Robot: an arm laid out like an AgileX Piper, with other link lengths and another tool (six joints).
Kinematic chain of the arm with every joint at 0, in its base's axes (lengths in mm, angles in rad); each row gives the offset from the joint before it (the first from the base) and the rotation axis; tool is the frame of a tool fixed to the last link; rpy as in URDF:
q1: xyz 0 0 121.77 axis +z
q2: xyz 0 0 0 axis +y
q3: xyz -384.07 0 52.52 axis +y
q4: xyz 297.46 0 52.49 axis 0.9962 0 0.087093
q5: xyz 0 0 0 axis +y
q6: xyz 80.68 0 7.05 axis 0.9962 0 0.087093
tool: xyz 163.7 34 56.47 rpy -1.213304 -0.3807 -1.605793
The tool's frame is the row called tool.
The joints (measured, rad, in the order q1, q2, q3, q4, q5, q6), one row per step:
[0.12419 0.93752 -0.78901 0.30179 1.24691 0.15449]
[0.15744 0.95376 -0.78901 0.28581 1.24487 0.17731]
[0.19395 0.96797 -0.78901 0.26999 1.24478 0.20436]
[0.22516 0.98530 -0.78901 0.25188 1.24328 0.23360]
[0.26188 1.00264 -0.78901 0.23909 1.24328 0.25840]
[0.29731 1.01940 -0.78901 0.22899 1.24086 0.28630]
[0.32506 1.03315 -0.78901 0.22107 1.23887 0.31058]
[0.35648 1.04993 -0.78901 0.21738 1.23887 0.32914]
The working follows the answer.
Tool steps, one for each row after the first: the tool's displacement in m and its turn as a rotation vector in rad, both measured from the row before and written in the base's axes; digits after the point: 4 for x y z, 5 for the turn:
[-0.0003 0.0032 -0.0051 -0.01293 0.01892 0.01261]
[-0.0014 0.0037 -0.0048 -0.01277 0.01922 0.01253]
[0.0001 0.0022 -0.0056 -0.01594 0.02015 0.00508]
[-0.0014 0.0046 -0.0053 -0.01279 0.02057 0.01466]
[-0.0010 0.0049 -0.0047 -0.01010 0.01846 0.00957]
[-0.0007 0.0038 -0.0039 -0.00846 0.01507 0.00518]
[-0.0020 0.0056 -0.0045 -0.00735 0.01925 0.01414]

Tool pose at each row, in the base's axes (x y z in m, rotation vector in rad; rounded; the steps above come from the unrounded poses):
[0.2148 0.1192 0.2601 -2.00508 1.54089 -0.19710]
[0.2145 0.1224 0.2549 -2.03168 1.54198 -0.18400]
[0.2131 0.1261 0.2501 -2.05821 1.54309 -0.17035]
[0.2132 0.1283 0.2445 -2.08203 1.55316 -0.16097]
[0.2117 0.1329 0.2393 -2.11073 1.55239 -0.14497]
[0.2107 0.1378 0.2345 -2.13270 1.55505 -0.13060]
[0.2100 0.1416 0.2307 -2.14882 1.56004 -0.11983]
[0.2080 0.1472 0.2262 -2.17239 1.55715 -0.10067]

